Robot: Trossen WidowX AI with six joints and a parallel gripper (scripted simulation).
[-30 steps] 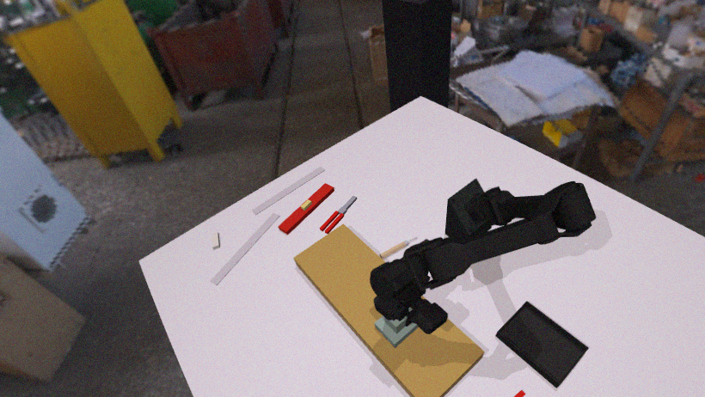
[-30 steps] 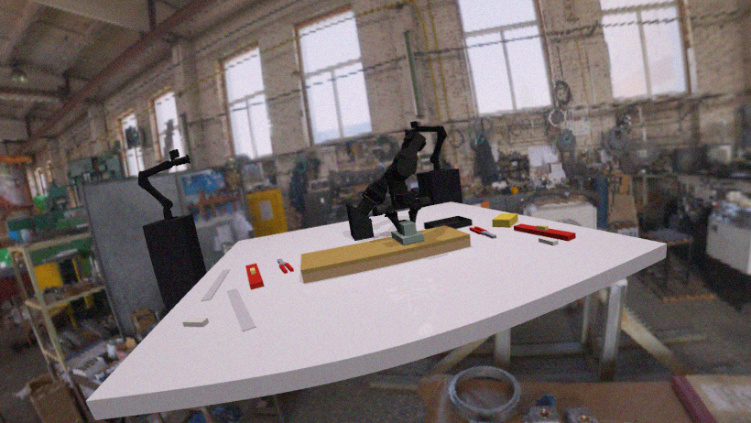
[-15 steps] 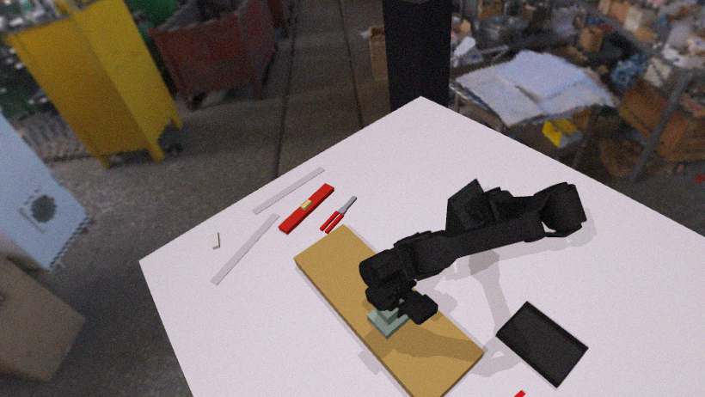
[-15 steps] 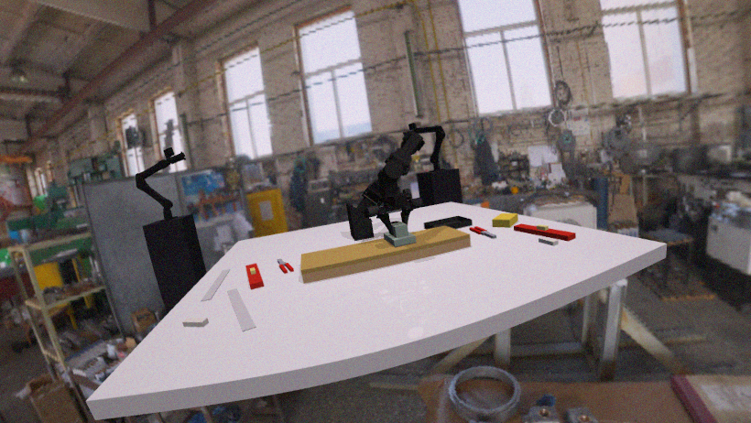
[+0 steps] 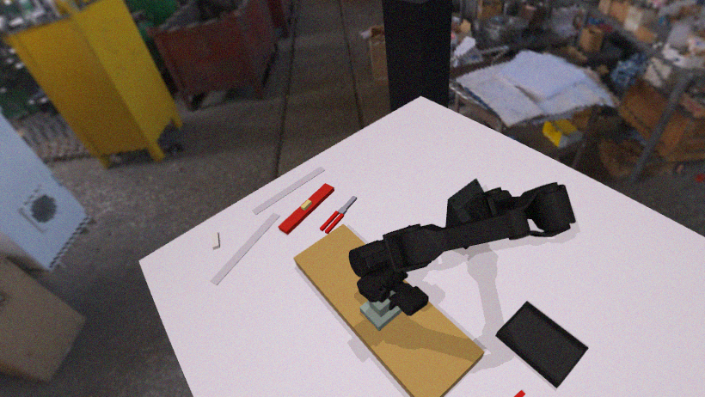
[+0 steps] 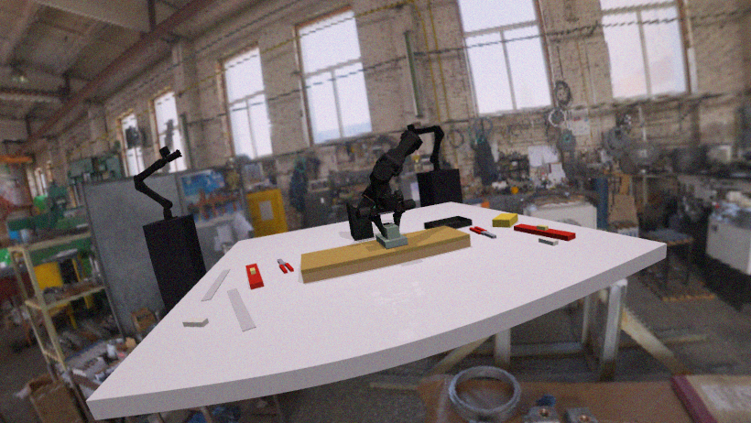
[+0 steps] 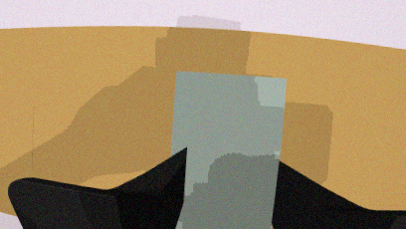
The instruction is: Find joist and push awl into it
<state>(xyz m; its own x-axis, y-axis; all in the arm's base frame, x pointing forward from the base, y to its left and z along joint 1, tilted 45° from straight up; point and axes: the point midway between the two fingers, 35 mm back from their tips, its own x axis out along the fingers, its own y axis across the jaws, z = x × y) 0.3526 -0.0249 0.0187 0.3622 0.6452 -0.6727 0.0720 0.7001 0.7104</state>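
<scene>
My gripper tip is 19 cm past the black tray, 32 cm to the right of it and 5 cm above it. Round my gripper tip: yellow block (2 cm behind, 49 cm to the left, 5 cm below); stud finder (2 cm behind, 2 cm above); awl (19 cm behind, 12 cm to the right, 6 cm below).
</scene>
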